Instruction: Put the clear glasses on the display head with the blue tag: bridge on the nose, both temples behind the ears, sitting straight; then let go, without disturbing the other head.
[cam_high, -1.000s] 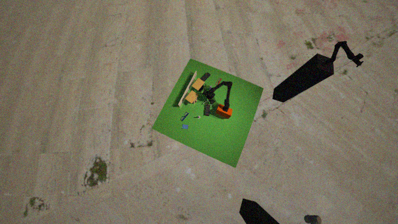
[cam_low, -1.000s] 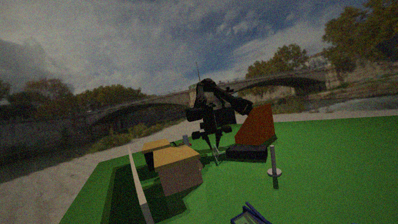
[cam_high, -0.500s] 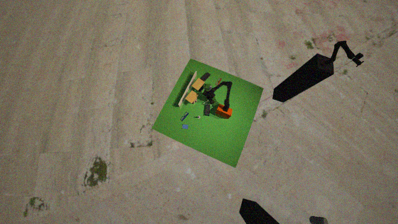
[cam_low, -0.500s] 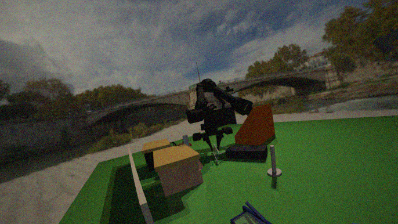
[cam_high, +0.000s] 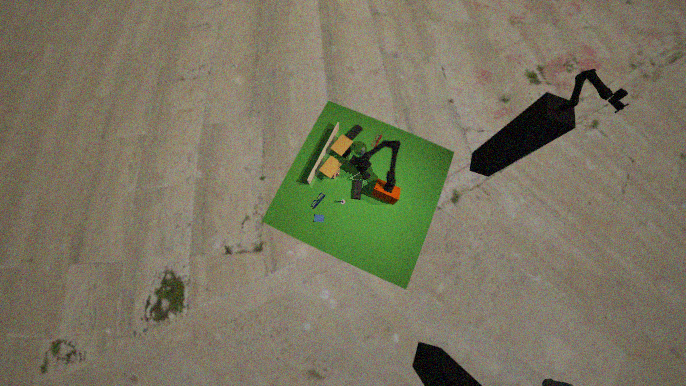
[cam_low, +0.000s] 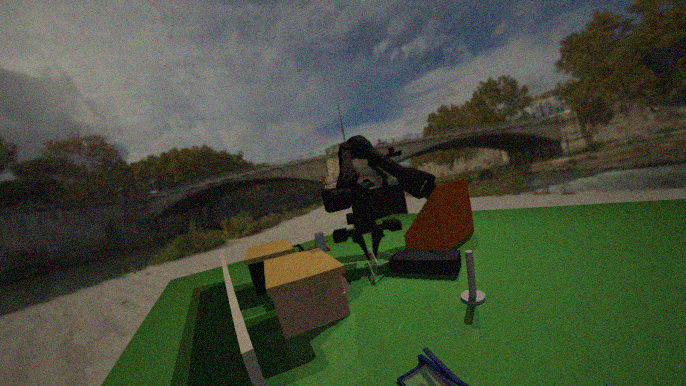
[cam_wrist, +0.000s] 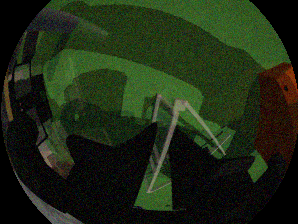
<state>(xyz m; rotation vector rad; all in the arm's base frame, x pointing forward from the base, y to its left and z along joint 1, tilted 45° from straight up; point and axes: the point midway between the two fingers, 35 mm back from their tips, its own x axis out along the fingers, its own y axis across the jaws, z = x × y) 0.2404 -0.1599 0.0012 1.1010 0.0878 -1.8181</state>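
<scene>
My gripper tip is now 290 mm to the right of the grey peg, 70 mm short of it and 10 mm below it. Also, from my gripper tip: small blue square 480 mm to the left, 210 mm ahead, 10 mm below; then pale strip 350 mm ahead, 70 mm to the right, 40 mm above; then display head 220 mm ahead, 60 mm to the left, 40 mm above.
</scene>
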